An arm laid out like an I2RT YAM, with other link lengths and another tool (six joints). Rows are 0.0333 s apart.
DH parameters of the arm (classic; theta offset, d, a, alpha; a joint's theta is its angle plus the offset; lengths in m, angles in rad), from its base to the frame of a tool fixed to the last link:
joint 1: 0 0.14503 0.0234 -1.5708
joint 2: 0 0 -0.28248 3.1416
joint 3: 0.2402 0 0.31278 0
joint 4: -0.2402 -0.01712 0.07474 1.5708
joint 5: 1.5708 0.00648 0 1.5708
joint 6: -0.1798 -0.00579 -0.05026 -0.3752
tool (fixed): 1.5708 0.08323 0 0
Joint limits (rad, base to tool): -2.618..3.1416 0..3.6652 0..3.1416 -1.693..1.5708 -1.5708..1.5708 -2.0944..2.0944
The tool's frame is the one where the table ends.
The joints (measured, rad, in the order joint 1, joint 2, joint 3, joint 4, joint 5, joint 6), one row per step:
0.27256 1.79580 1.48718 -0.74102 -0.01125 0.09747
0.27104 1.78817 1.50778 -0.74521 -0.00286 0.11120
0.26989 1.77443 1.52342 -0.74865 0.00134 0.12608
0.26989 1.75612 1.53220 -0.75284 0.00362 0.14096
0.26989 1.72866 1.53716 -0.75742 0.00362 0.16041
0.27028 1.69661 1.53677 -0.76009 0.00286 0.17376
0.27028 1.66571 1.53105 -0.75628 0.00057 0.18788
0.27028 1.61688 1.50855 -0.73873 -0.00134 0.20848
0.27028 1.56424 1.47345 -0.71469 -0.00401 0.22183
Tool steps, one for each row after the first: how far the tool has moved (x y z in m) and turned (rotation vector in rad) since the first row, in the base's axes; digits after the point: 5 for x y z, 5 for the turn. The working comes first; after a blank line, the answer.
Tool pose at each row, in the base's axes (x y z in m, rotation vector in rad; the steps are taken from these numbers as rounded here):
0.40181 0.18033 0.25210 -0.52383 2.94697 -0.00817
0.40469 0.18031 0.26232 -0.49357 2.92806 -0.00702
0.40574 0.18028 0.27366 -0.46514 2.90710 0.00127
0.40456 0.18029 0.28453 -0.44063 2.88854 0.01214
0.40129 0.18003 0.29799 -0.41161 2.86596 0.03027
0.39625 0.17930 0.31122 -0.39183 2.84046 0.04575
0.39135 0.17856 0.32233 -0.37219 2.81500 0.06381
0.38338 0.17712 0.33517 -0.34337 2.77595 0.08901
0.37382 0.17507 0.34450 -0.32509 2.73741 0.10963

0.00288 -0.00002 0.01022 0.00619 -0.02313 -0.01760
0.00393 -0.00005 0.02156 0.01730 -0.04691 -0.03366
0.00275 -0.00004 0.03243 0.02949 -0.06726 -0.04745
-0.00052 -0.00030 0.04589 0.04767 -0.09100 -0.06367
-0.00556 -0.00103 0.05912 0.06402 -0.11642 -0.07368
-0.01046 -0.00177 0.07023 0.08226 -0.14123 -0.08363
-0.01843 -0.00321 0.08307 0.10876 -0.17907 -0.09839
-0.02799 -0.00526 0.09240 0.13157 -0.21551 -0.10636

